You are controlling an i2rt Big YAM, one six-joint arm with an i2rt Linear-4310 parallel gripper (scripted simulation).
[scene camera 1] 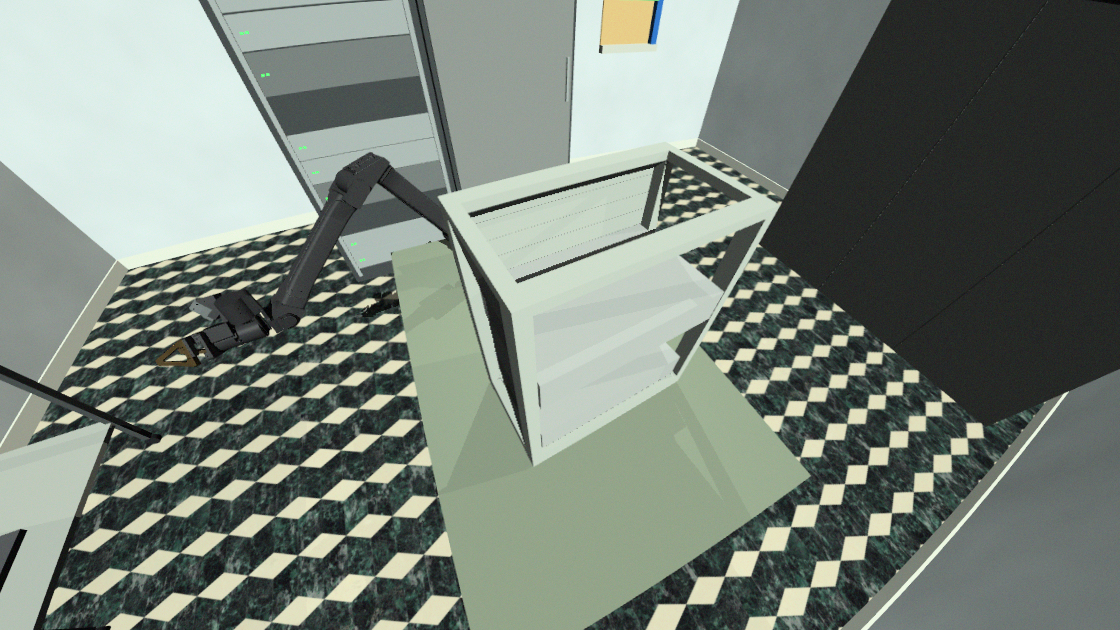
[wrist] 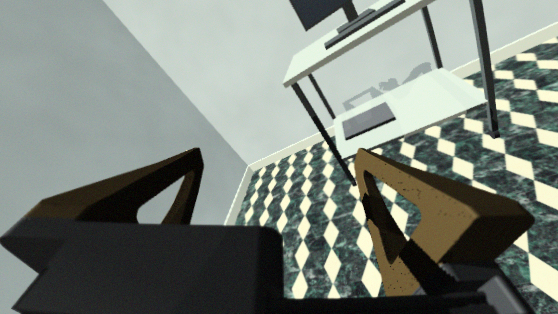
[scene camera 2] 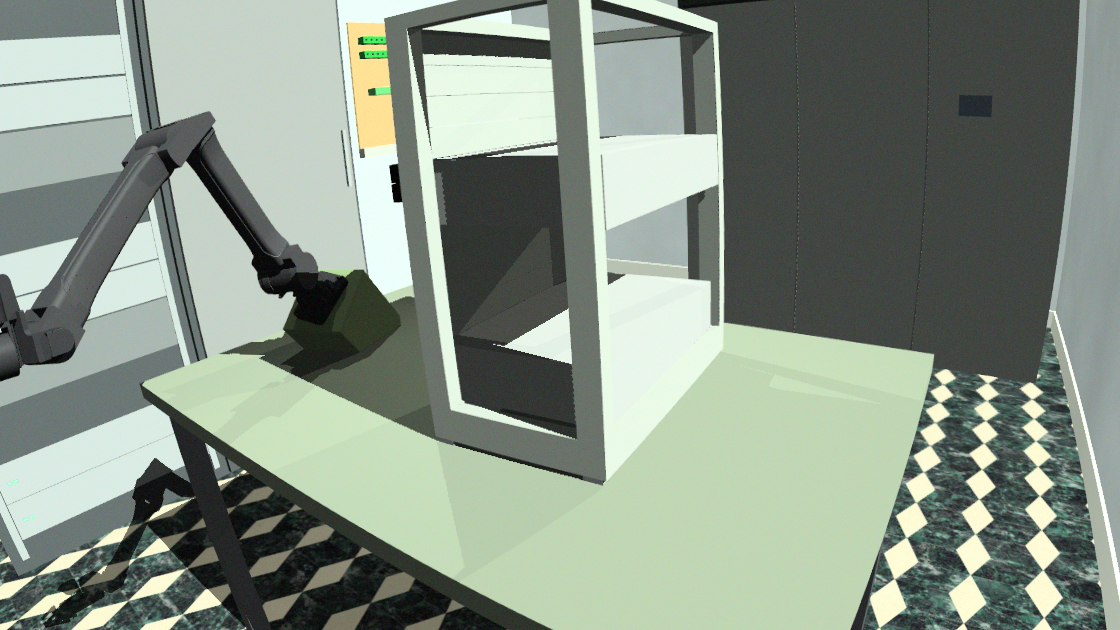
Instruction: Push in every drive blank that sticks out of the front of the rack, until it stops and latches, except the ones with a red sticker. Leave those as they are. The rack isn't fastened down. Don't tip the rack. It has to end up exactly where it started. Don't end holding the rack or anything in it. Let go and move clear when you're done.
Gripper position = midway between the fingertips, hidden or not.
Observation:
In view: my gripper (scene camera 1: 168, 357).
My gripper shows as well in the wrist view (wrist: 278, 156).

